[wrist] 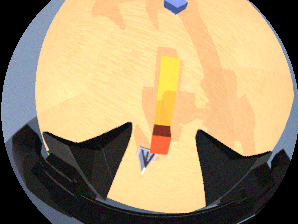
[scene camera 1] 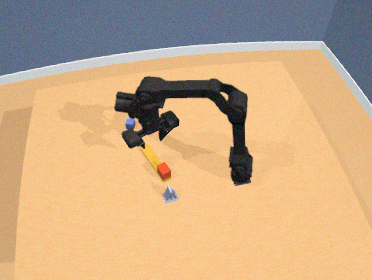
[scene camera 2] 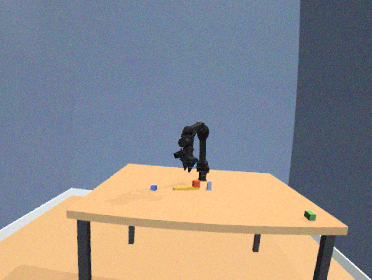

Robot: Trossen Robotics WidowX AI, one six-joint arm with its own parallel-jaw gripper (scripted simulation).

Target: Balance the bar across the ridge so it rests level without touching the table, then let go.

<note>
The gripper (scene camera 1: 152, 144) is open, with nothing in its grasp. Further things: a yellow bar (wrist: 170, 66).
The gripper also shows in the wrist view (wrist: 165, 130).
</note>
